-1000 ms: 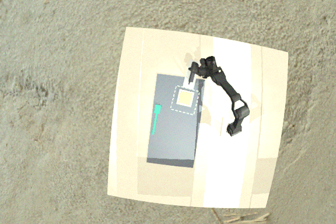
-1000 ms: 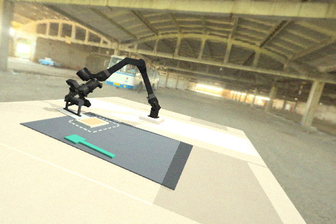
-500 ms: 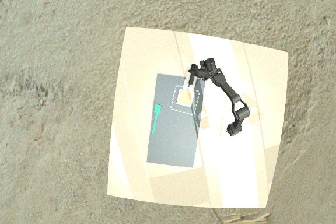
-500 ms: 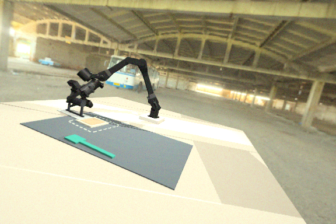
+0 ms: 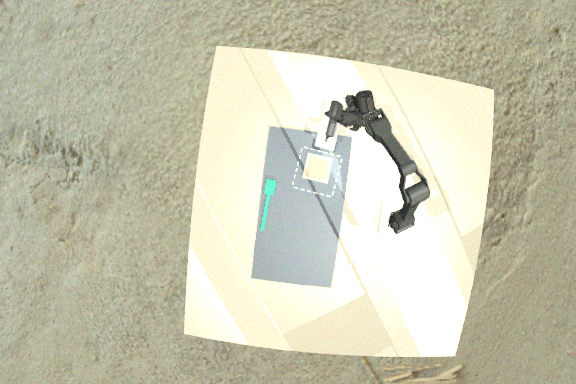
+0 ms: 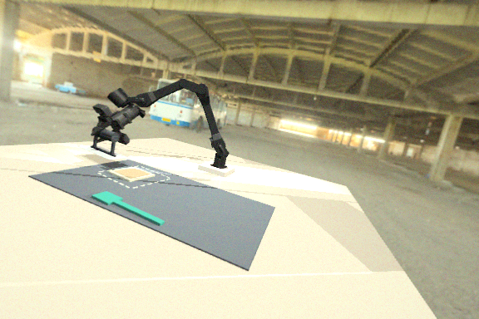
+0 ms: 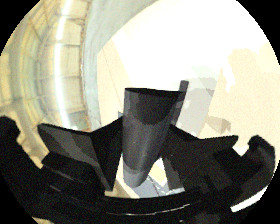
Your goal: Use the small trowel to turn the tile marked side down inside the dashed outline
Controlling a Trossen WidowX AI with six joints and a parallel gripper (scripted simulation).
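Now: gripper tip 170 mm short of the green trowel, 370 mm to the right of it and 80 mm above it. Also, from my gripper tip: cream tile (10 mm behind, 200 mm to the left, 80 mm below); then grey mat (30 mm ahead, 380 mm to the left, 100 mm below).
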